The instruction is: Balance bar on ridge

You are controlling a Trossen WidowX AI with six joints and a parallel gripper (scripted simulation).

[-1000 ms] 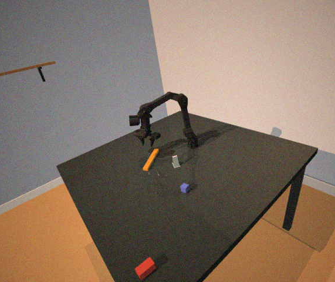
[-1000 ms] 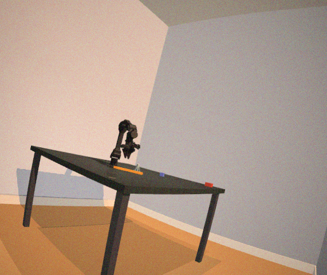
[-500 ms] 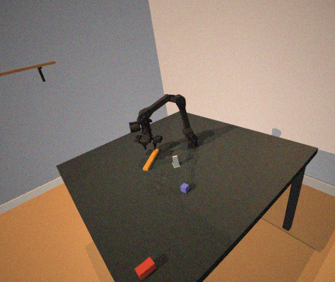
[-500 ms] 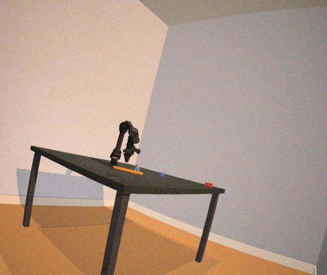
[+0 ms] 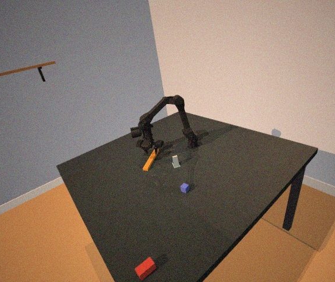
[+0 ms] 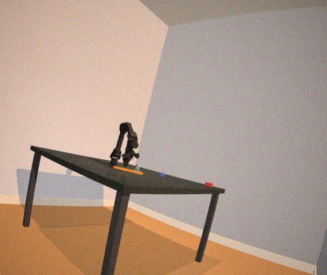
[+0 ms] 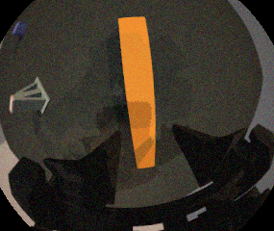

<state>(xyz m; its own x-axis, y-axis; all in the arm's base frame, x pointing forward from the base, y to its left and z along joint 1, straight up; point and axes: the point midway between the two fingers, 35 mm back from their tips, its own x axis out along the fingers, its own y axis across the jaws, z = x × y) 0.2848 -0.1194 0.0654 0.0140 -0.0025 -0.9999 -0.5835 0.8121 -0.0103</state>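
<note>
Right now the orange bar is 2 cm ahead of my gripper tip, 2 cm to the left of it and 2 cm below it. The rest, counted from my gripper tip: red block 45 cm ahead, 62 cm to the left, 1 cm below; blue cube 7 cm ahead, 41 cm to the left, 1 cm below.
</note>
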